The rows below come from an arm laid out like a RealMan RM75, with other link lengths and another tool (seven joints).
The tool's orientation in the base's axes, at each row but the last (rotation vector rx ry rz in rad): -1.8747, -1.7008, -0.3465; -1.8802, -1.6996, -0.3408; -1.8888, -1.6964, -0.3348; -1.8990, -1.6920, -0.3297; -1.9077, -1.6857, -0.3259; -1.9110, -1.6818, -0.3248; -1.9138, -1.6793, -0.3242; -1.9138, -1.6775, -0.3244; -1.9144, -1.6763, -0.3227; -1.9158, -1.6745, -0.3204
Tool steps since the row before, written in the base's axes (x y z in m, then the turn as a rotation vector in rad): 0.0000, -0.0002, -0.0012, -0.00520, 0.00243, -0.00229; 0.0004, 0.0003, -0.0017, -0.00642, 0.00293, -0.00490; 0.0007, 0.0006, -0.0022, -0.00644, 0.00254, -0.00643; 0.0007, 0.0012, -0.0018, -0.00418, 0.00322, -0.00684; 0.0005, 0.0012, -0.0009, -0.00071, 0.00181, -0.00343; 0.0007, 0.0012, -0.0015, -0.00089, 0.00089, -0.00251; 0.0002, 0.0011, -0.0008, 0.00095, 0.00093, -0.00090; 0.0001, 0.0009, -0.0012, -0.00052, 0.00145, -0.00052; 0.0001, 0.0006, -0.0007, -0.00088, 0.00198, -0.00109; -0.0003, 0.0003, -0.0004, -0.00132, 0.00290, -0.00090
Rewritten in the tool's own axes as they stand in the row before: -0.0008, 0.0003, 0.0008, -0.00007, -0.00454, 0.00419; -0.0006, 0.0008, 0.0015, -0.00128, -0.00510, 0.00679; -0.0006, 0.0012, 0.0020, -0.00243, -0.00474, 0.00781; 0.0001, 0.0011, 0.0020, -0.00170, -0.00247, 0.00810; 0.0006, 0.0007, 0.0013, -0.00045, 0.00009, 0.00392; 0.0003, 0.0010, 0.0018, -0.00075, -0.00027, 0.00269; 0.0005, 0.0003, 0.0012, 0.00047, 0.00110, 0.00107; 0.0001, 0.0004, 0.0015, 0.00083, -0.00045, 0.00133; 0.0001, 0.0002, 0.0009, 0.00090, -0.00068, 0.00215; 0.0000, -0.0002, 0.0005, 0.00168, -0.00120, 0.00259
